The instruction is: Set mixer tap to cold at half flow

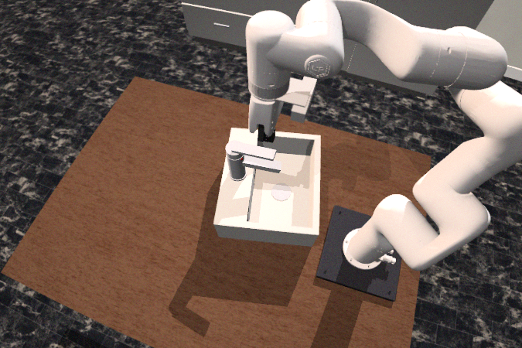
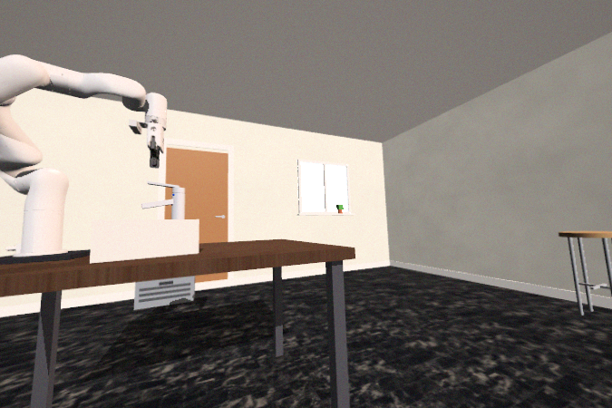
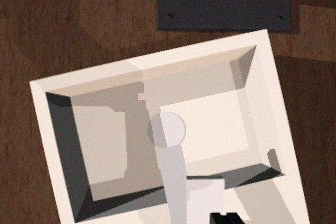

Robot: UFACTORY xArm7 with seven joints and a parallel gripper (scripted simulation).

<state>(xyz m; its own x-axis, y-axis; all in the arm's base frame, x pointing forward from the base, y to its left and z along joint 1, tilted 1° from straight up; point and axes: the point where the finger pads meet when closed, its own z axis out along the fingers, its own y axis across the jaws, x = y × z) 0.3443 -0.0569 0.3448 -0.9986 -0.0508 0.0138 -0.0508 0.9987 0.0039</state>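
Right now the lever is 40 mm ahead of my hand and 90 mm below it. Round my hand: white sink (30 mm behind, 30 mm to the right, 330 mm below); mixer tap (60 mm ahead, 140 mm below).
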